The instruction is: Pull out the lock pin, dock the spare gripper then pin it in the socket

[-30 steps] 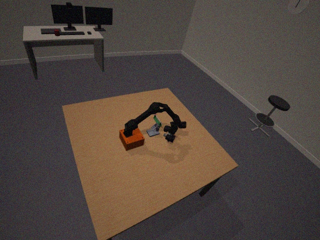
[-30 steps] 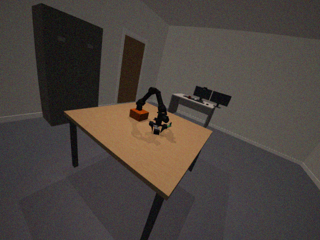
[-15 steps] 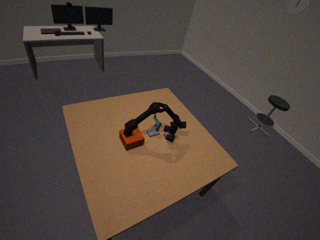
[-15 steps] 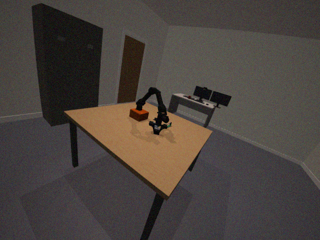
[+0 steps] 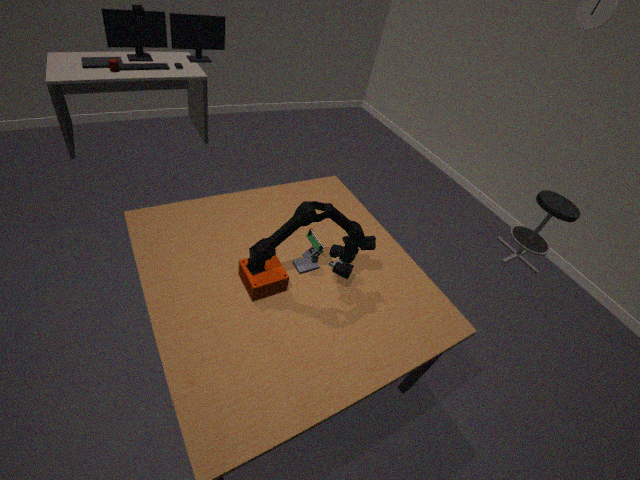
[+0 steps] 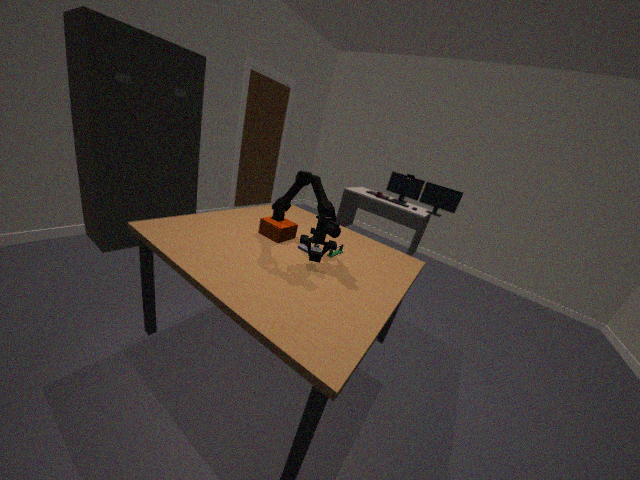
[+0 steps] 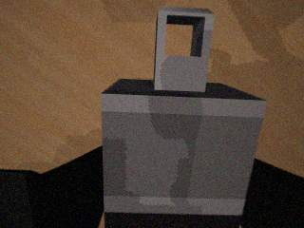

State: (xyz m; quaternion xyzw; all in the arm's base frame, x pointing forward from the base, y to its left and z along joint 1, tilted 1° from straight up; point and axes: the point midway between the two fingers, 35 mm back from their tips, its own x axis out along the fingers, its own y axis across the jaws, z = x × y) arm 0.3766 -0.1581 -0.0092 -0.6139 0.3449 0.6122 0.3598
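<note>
Right now my gripper tip is 10 mm past the spare gripper, 10 mm to the right of it and 20 mm below it. Round my gripper tip: grey mount 90 mm behind, 140 mm to the left; green holder 20 mm ahead, 250 mm to the left, 30 mm below.
</note>
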